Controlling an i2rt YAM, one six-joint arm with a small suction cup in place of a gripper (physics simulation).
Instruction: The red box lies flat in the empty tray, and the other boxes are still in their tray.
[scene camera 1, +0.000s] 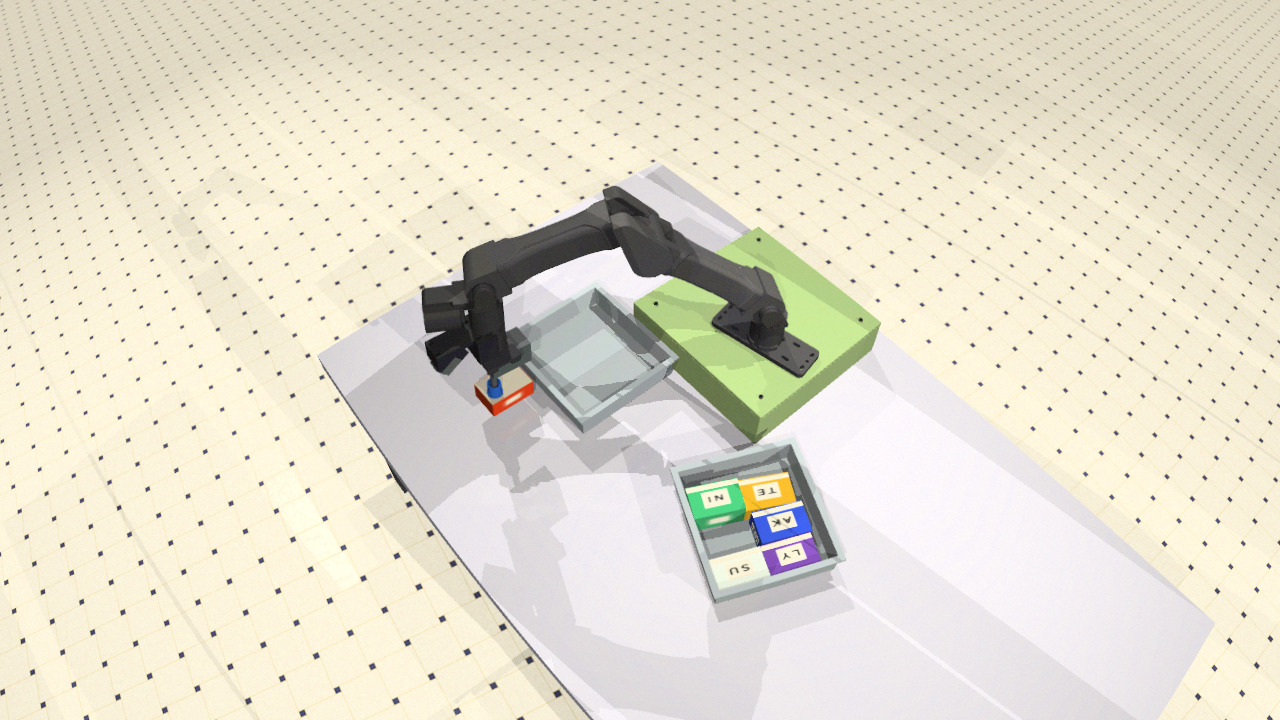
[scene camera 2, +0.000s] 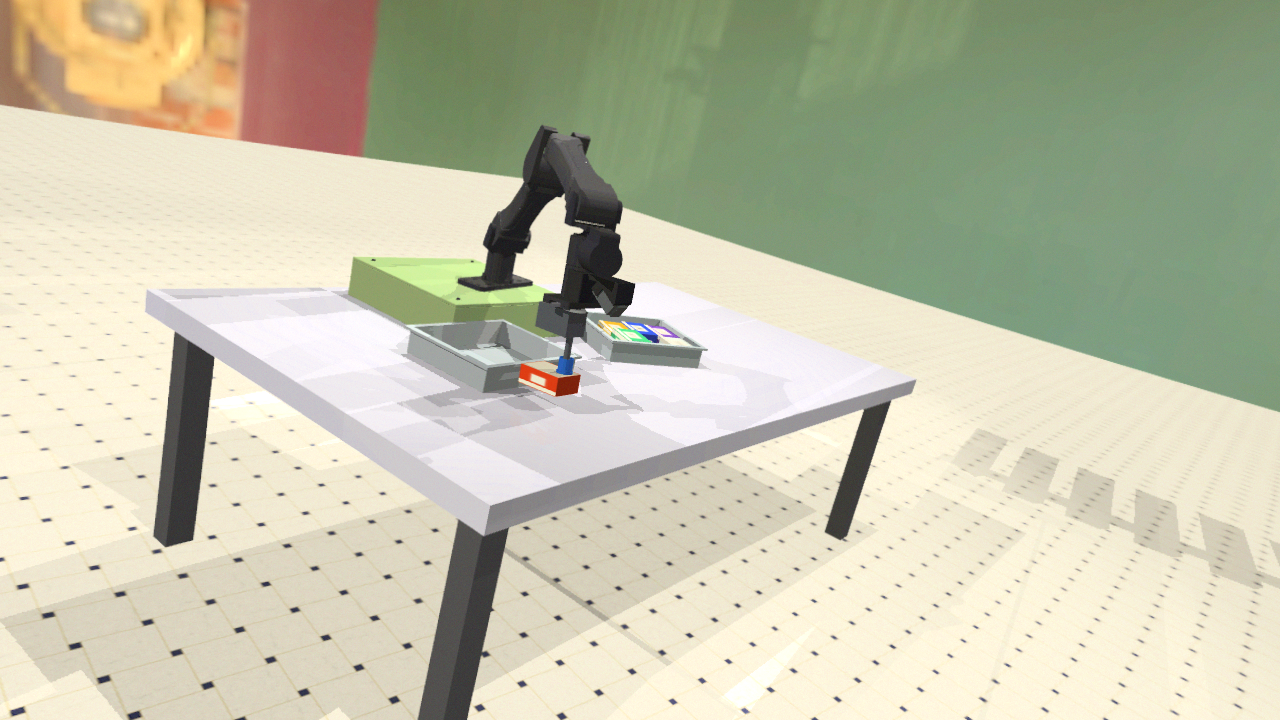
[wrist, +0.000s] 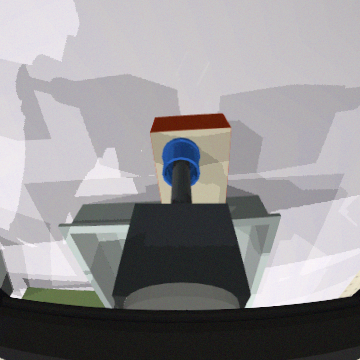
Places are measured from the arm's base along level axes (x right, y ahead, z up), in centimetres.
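Pixels of known places: hand, its tool point: (scene camera 1: 495, 395) (scene camera 2: 562, 378) (wrist: 180, 149); arm's base, origin of its link: (scene camera 1: 764, 339) (scene camera 2: 496, 284).
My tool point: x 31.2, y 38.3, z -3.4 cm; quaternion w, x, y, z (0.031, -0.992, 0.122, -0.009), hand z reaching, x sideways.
Note:
Ahead of a thing's pixels: the offset from my tool point to its top centre. Level surfaces: height alone.
The red box @(dx +0.4, dy -2.4, dz +1.2 cm) (scene camera 1: 512, 399) (scene camera 2: 543, 382) (wrist: 211, 168) has a cream top face and hangs on my blue suction cup (scene camera 1: 493, 389) (scene camera 2: 565, 365) (wrist: 180, 161), which presses on that face. The box is level and very low over the table, just outside the empty grey tray @(dx -5.8, dy -18.8, dz -0.2 cm) (scene camera 1: 626, 393) (scene camera 2: 447, 350) (wrist: 93, 228), beside its outer wall on the side away from the arm's base. I cannot tell whether the box touches the table. The second tray @(dx -49.5, dy -10.0, dz -0.2 cm) (scene camera 1: 829, 530) (scene camera 2: 645, 356) holds the green box @(dx -42.4, dy -8.1, dz -0.2 cm) (scene camera 1: 713, 502), orange box @(dx -48.1, dy -15.1, dz -1.3 cm) (scene camera 1: 769, 490), blue box @(dx -53.4, dy -11.8, dz -1.1 cm) (scene camera 1: 780, 522), purple box @(dx -58.0, dy -7.8, dz -1.2 cm) (scene camera 1: 790, 556) and white box @(dx -52.8, dy -0.5, dz -1.1 cm) (scene camera 1: 740, 567).
The arm stands on a green base block (scene camera 1: 760, 393) (scene camera 2: 402, 286) behind the empty tray. Everything sits on a white table @(dz -5.1 cm) (scene camera 1: 985, 555) (scene camera 2: 536, 447); its near edge lies a short way past the red box.

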